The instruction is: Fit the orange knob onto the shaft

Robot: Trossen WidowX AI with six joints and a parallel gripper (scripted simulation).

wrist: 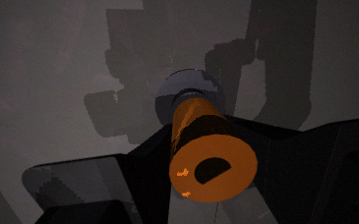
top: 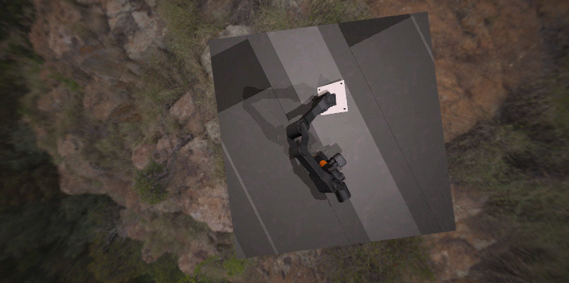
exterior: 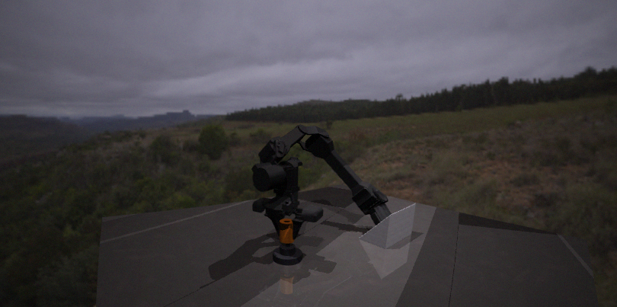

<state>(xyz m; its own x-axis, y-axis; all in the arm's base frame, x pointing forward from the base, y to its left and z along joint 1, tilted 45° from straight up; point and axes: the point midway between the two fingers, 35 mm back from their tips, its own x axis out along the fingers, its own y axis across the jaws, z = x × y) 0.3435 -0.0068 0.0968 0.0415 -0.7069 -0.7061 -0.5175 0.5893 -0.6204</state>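
Right now my gripper tip is 2 cm below the orange knob. From my gripper tip the other things lie so: round dark pedestal 4 cm below.
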